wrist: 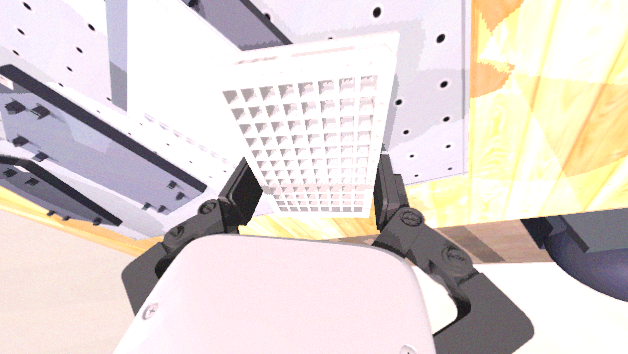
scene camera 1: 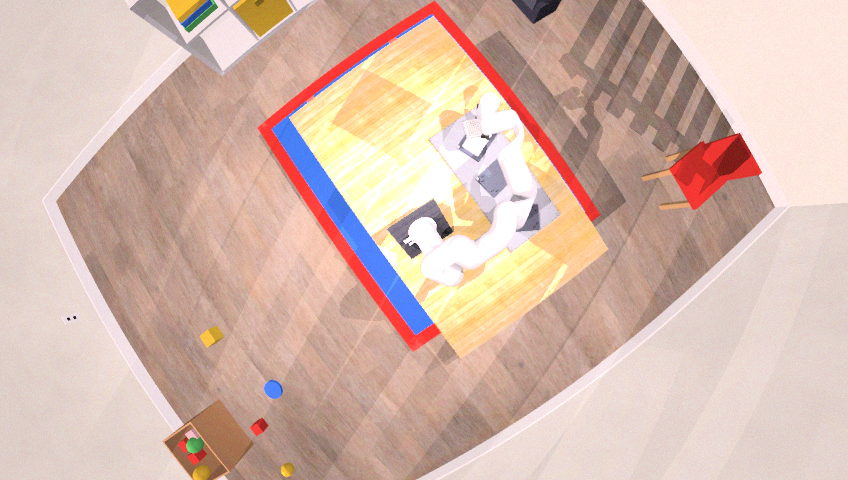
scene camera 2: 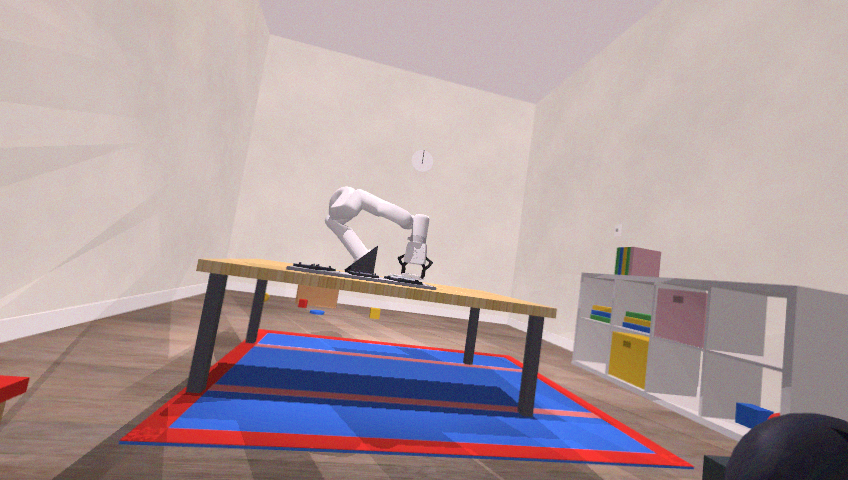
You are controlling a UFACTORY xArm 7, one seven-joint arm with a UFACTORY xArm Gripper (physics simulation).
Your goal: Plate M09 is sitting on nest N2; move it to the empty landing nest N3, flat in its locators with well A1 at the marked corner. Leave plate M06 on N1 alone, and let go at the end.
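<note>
The held plate, M09 by the task [scene camera 1: 472,128] [wrist: 315,125], is a white well grid, its label too washed out to read. My gripper [scene camera 2: 412,273] [wrist: 314,169] is shut on its two long sides and holds it above one end of the grey base board [scene camera 1: 443,139] [wrist: 425,65]. A second white plate, taken as M06 [scene camera 1: 474,146], sits in a dark nest beside it; its area is overexposed in the wrist view. Two dark nests with small locators, one [scene camera 1: 492,178] [wrist: 100,135] nearer and one [scene camera 1: 530,218] [wrist: 45,187] farther, hold no plate. The marked corners cannot be made out.
A dark upright wedge shape [scene camera 2: 364,262] stands on the board in scene camera 2. The arm's base stands on a dark square plate [scene camera 1: 397,230] on the wooden table [scene camera 1: 535,279] [scene camera 2: 476,299]. The arm passes over the farther nests.
</note>
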